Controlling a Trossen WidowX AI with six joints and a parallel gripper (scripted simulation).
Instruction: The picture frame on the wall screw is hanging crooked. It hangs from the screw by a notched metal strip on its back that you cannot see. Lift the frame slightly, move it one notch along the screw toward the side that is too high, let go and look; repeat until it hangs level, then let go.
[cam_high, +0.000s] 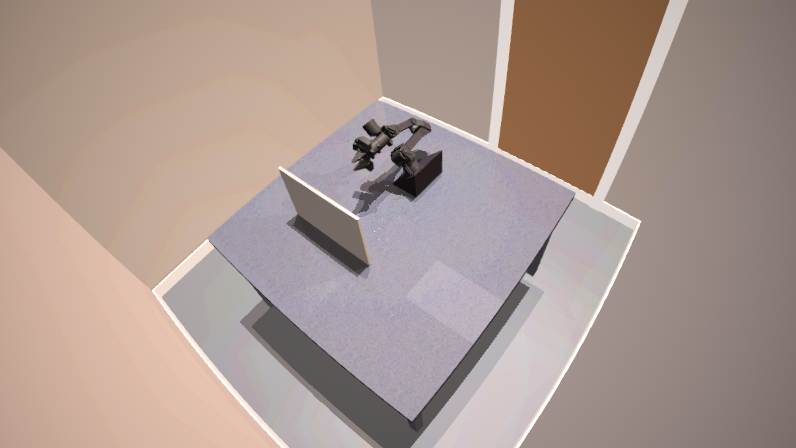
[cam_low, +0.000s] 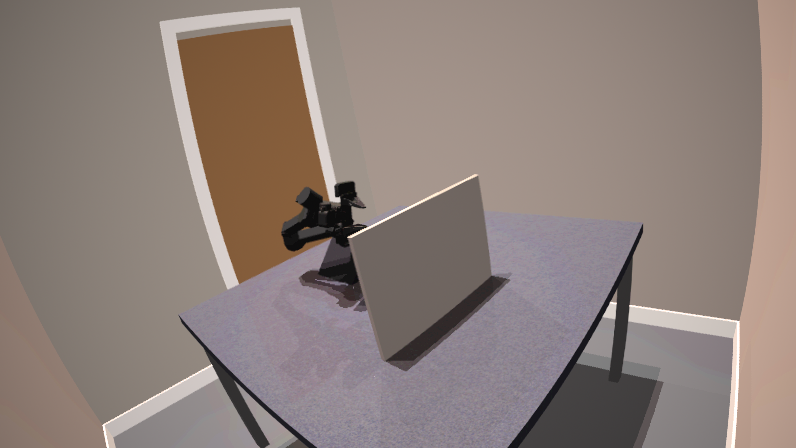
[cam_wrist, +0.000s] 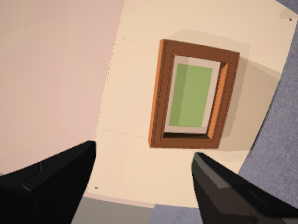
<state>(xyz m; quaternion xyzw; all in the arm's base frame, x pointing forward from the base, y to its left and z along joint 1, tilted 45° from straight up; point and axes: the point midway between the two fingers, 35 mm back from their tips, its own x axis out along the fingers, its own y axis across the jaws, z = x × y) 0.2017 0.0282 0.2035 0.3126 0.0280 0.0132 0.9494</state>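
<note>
Now: the brown wooden picture frame 20 cm ahead of my gripper tip, 1 cm to the left of it and 9 cm below it. Also, from my gripper tip: wall panel 21 cm ahead, 3 cm to the left, 11 cm below.
</note>
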